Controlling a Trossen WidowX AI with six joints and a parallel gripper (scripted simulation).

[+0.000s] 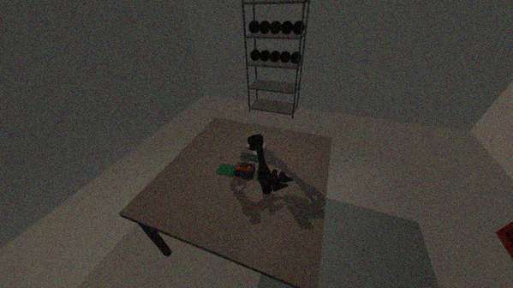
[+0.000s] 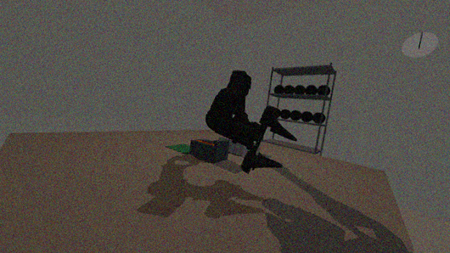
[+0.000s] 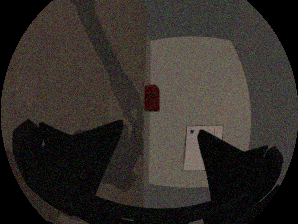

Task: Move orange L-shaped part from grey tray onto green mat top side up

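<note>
My gripper tip is 110 mm past the orange part, 370 mm to the left of it and 80 mm above it. Round my gripper tip: green mat: 110 mm behind, 530 mm to the right, 140 mm below.
</note>
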